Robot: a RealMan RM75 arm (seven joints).
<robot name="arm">
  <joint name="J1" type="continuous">
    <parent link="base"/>
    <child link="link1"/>
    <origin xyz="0 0 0.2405" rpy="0 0 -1.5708"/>
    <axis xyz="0 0 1"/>
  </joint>
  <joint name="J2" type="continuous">
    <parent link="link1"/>
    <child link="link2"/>
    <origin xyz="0 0 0" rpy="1.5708 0 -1.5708"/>
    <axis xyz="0 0 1"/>
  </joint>
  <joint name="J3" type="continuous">
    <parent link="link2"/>
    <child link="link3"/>
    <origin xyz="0 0.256 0" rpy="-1.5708 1.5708 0"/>
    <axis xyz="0 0 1"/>
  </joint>
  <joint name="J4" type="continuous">
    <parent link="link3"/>
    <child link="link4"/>
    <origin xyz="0 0 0" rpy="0 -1.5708 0"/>
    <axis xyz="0 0 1"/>
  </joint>
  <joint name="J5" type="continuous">
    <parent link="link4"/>
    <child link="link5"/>
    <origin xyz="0.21 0 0" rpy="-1.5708 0 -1.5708"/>
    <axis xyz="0 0 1"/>
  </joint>
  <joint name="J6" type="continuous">
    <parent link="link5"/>
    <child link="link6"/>
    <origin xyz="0 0 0" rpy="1.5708 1.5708 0"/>
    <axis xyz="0 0 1"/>
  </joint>
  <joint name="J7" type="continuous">
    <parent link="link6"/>
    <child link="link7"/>
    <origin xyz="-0.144 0 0" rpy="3.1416 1.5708 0"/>
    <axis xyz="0 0 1"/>
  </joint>
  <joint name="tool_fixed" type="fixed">
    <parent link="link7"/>
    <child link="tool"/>
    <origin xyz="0 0 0" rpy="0 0 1.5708"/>
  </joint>
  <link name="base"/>
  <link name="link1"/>
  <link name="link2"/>
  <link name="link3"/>
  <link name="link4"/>
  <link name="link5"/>
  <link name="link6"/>
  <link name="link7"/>
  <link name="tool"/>
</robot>
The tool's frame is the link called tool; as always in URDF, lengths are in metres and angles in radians. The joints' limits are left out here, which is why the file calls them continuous.
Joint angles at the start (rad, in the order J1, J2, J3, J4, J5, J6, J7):
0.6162, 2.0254, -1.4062, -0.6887, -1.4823, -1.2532, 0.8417
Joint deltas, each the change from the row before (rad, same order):
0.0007, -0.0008, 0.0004, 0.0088, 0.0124, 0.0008, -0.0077
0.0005, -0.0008, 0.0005, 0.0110, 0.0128, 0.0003, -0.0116
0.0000, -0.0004, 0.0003, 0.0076, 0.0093, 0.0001, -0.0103
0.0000, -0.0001, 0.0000, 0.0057, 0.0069, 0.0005, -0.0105
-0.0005, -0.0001, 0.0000, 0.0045, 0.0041, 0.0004, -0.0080
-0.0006, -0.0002, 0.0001, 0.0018, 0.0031, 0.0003, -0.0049
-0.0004, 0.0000, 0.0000, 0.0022, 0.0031, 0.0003, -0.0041
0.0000, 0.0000, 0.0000, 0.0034, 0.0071, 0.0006, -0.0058
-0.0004, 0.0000, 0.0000, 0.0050, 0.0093, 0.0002, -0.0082
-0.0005, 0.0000, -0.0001, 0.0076, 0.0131, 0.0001, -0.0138
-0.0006, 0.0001, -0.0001, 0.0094, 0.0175, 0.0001, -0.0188
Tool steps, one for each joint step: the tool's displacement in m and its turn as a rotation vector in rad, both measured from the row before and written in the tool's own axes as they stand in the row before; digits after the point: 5 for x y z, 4 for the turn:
0.00054, -0.00027, -0.00038, 0.0076, -0.0052, 0.0036
0.00096, 0.00010, -0.00050, 0.0075, -0.0050, 0.0021
0.00067, 0.00016, -0.00036, 0.0055, -0.0037, -0.0003
0.00053, 0.00016, -0.00018, 0.0042, -0.0025, -0.0030
0.00068, 0.00038, -0.00026, 0.0026, -0.0008, -0.0021
0.00026, 0.00004, -0.00026, 0.0024, -0.0009, -0.0018
0.00027, 0.00012, -0.00014, 0.0022, -0.0010, -0.0007
0.00006, -0.00021, -0.00010, 0.0048, -0.0032, -0.0004
0.00023, -0.00004, -0.00023, 0.0060, -0.0042, -0.0002
0.00041, 0.00004, -0.00034, 0.0083, -0.0058, -0.0021
0.00038, -0.00008, -0.00041, 0.0113, -0.0078, -0.0040

